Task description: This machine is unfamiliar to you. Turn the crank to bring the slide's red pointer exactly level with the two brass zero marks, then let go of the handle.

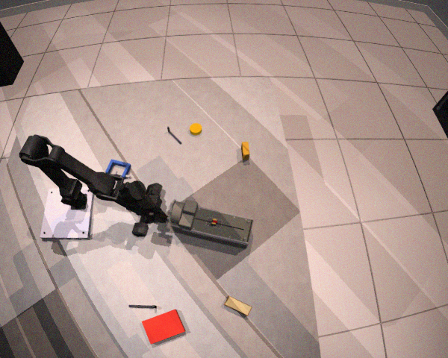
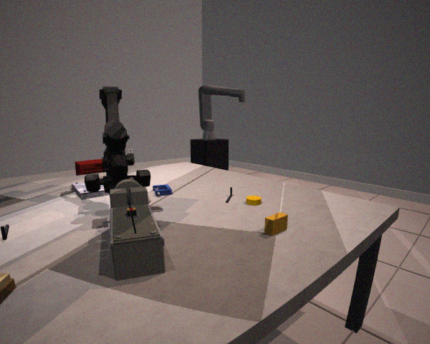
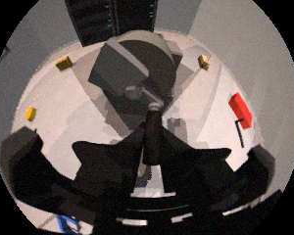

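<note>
My gripper tip is now 20 mm past the dark crank handle, 10 mm to the right of it and 20 mm below it. The rest, counted from my gripper tip: blue block 200 mm behind, 240 mm to the left, 30 mm below; then red plate 30 mm behind, 370 mm to the right, 30 mm below; then red pointer 170 mm ahead, 30 mm to the right, 40 mm above.
</note>
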